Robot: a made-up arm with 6 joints. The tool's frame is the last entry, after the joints.
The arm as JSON. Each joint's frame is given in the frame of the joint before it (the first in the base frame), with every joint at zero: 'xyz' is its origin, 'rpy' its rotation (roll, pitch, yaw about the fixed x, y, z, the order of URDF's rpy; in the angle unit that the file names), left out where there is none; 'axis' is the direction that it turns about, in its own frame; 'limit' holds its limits. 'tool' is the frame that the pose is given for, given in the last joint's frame.
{
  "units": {
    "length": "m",
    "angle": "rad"
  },
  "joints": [
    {
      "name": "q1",
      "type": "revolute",
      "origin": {
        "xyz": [
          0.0,
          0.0,
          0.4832
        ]
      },
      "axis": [
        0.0,
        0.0,
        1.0
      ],
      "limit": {
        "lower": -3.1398,
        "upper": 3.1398
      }
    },
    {
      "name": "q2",
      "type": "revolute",
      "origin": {
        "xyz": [
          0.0,
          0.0,
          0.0
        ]
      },
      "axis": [
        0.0,
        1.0,
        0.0
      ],
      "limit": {
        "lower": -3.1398,
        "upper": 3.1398
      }
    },
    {
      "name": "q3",
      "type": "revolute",
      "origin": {
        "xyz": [
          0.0,
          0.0,
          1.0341
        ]
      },
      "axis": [
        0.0,
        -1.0,
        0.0
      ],
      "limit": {
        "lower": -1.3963,
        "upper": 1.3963
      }
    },
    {
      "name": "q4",
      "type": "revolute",
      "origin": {
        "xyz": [
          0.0,
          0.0,
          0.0
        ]
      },
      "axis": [
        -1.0,
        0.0,
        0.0
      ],
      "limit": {
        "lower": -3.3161,
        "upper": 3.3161
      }
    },
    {
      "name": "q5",
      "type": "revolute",
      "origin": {
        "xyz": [
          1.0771,
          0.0,
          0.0
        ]
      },
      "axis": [
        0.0,
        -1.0,
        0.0
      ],
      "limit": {
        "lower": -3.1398,
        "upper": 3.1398
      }
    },
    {
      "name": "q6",
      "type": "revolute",
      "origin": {
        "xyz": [
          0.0,
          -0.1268,
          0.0
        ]
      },
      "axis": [
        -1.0,
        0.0,
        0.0
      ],
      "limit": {
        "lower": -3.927,
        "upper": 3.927
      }
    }
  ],
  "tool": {
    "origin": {
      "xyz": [
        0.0,
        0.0,
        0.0
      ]
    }
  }
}
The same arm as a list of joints. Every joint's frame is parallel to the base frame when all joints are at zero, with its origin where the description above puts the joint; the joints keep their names.
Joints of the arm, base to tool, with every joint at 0 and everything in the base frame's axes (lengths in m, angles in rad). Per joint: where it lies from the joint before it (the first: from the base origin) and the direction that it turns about. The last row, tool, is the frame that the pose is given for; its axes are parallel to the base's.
q1: xyz 0.0000 0.0000 0.4832 axis +z
q2: xyz 0.0000 0.0000 0.0000 axis +y
q3: xyz 0.0000 0.0000 1.0341 axis -y
q4: xyz 0.0000 0.0000 0.0000 axis -x
q5: xyz 1.0771 0.0000 0.0000 axis -y
q6: xyz 0.0000 -0.1268 0.0000 axis -x
tool: xyz 0.0000 0.0000 0.0000
Joint limits (rad, base to tool): -3.1398..3.1398 -3.1398..3.1398 -1.3963..1.3963 -3.3161..3.3161 -3.1398..3.1398 -3.9270..3.9270

